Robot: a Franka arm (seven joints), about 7 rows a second.
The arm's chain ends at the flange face. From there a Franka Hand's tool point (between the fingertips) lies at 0.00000 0.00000 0.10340 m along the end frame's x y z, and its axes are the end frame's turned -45 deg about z.
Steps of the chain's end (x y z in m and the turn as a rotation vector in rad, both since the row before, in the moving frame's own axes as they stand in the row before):
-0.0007 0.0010 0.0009 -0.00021 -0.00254 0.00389
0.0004 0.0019 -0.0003 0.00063 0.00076 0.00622
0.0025 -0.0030 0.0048 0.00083 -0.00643 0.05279
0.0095 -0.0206 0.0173 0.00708 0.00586 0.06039
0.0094 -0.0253 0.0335 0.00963 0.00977 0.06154
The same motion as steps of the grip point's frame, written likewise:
-0.0014 0.0000 0.0009 0.00165 -0.00194 0.00389
-0.0010 0.0016 -0.0003 -0.00009 0.00098 0.00622
0.0035 -0.0009 0.0048 0.00513 -0.00396 0.05279
0.0222 -0.0079 0.0173 0.00086 0.00915 0.06039
0.0260 -0.0112 0.0335 -0.00010 0.01372 0.06154

